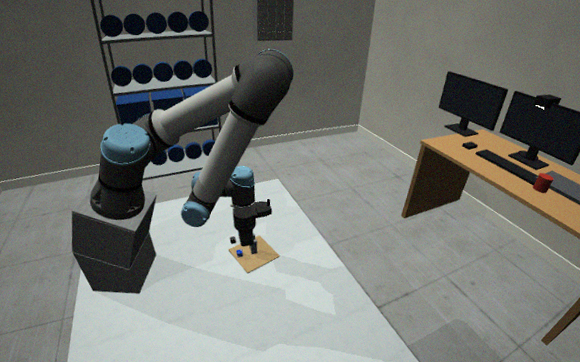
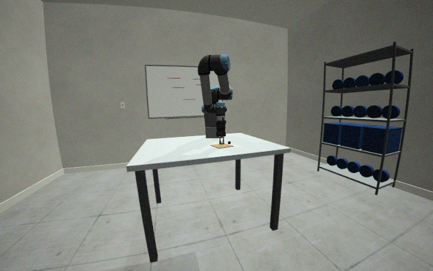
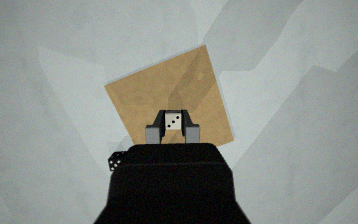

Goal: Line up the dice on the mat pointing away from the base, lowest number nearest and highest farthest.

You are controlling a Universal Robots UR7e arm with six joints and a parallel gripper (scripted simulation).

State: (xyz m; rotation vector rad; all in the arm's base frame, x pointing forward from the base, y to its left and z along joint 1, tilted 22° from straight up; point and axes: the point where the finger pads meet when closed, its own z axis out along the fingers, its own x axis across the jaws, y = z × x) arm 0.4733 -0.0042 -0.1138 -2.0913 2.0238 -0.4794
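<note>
Now: the white die 10 mm below my hand. The rest, counted from my hand: tan mat (30 mm below); black die (80 mm to the left, 70 mm behind, 20 mm below); blue die (50 mm behind, 20 mm below).
</note>
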